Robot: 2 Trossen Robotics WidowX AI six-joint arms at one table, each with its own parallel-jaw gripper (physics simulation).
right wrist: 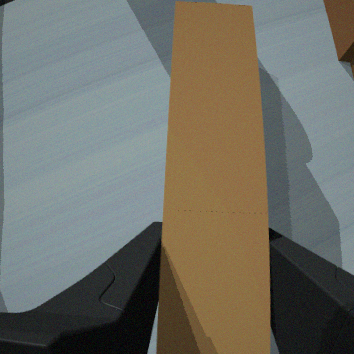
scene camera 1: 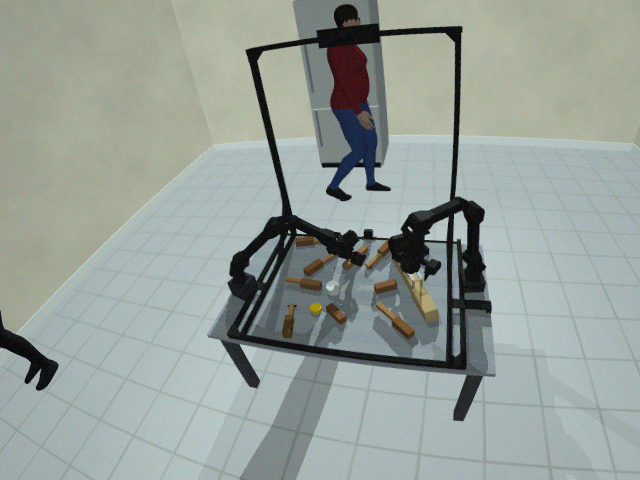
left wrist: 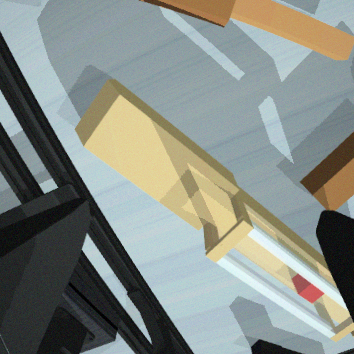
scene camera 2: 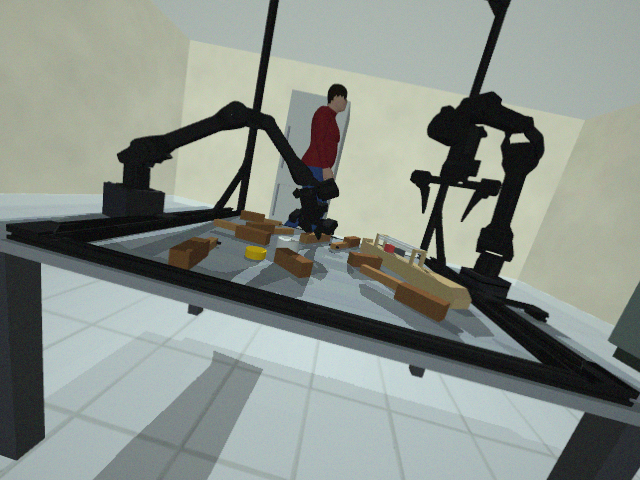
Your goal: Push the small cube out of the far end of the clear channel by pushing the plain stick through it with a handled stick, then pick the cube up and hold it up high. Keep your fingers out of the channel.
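Observation:
A clear channel (scene camera 2: 408,246) (left wrist: 275,298) stands on a pale wooden base (scene camera 1: 428,308) (scene camera 2: 439,279) (left wrist: 135,145) at the right of the table. A small red cube (scene camera 2: 388,248) (left wrist: 308,289) is inside it. I cannot make out the plain stick. My left gripper (scene camera 2: 443,217) (left wrist: 205,216) is open and empty, high above the channel. My right gripper (scene camera 2: 316,233) (right wrist: 207,234) is shut on a handled stick (right wrist: 215,125) lying at the back middle of the table; a finger touches each side of it. Its far part is cut off in the right wrist view.
Several brown handled sticks lie around, among them one (scene camera 1: 402,326) (scene camera 2: 421,302) beside the base and one (scene camera 1: 308,284) at the left. Brown blocks (scene camera 1: 385,286) (scene camera 1: 336,313), a yellow disc (scene camera 1: 315,308) (scene camera 2: 255,253) and a white round piece (scene camera 1: 332,288) (scene camera 2: 287,244) are between them. A black frame edges the table.

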